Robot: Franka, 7 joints.
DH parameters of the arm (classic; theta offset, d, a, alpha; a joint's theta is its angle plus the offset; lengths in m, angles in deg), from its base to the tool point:
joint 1: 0 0.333 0 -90
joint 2: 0 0 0 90
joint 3: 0 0.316 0.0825 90
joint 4: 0 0 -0.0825 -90
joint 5: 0 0.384 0 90
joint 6: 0 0 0.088 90
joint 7: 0 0.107 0 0
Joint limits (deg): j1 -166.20..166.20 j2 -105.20..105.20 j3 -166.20..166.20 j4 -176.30..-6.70 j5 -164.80..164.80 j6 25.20..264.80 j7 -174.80..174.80
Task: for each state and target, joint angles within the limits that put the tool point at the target. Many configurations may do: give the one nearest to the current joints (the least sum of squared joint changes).
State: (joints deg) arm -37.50 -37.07 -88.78 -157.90 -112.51 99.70 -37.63
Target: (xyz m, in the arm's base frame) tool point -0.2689 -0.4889 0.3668
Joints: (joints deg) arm -17.12 -40.83 -89.21 -128.76 -118.48 104.91 -37.63
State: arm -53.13 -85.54 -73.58 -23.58 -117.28 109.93 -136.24
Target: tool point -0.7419 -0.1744 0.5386
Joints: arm -27.01 -78.22 -71.21 -66.64 -108.02 102.91 -136.24
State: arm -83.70 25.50 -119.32 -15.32 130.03 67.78 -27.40
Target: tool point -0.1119 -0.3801 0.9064
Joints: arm -100.16 25.58 -123.82 -7.76 122.85 37.83 -27.40
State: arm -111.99 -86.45 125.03 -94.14 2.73 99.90 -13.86
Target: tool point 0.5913 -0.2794 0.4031
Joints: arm -142.80 -70.88 93.44 -91.40 -1.54 106.30 -13.86
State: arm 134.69 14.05 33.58 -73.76 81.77 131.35 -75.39
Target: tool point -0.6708 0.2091 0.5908
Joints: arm 134.49 20.91 32.11 -82.56 81.34 131.08 -75.39
